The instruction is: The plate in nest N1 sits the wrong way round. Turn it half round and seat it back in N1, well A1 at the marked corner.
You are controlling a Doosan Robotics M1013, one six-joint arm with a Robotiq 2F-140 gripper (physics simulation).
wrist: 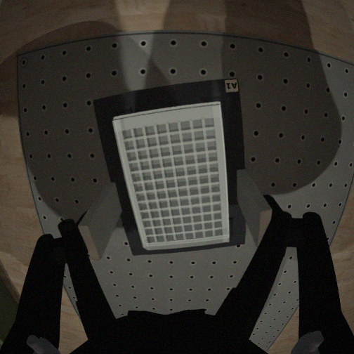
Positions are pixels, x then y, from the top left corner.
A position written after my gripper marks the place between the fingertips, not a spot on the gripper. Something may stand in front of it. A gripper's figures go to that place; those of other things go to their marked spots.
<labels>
My gripper (176,191) is 20 cm from the lens. A white well plate (173,158): 18 cm from the lens.
</labels>
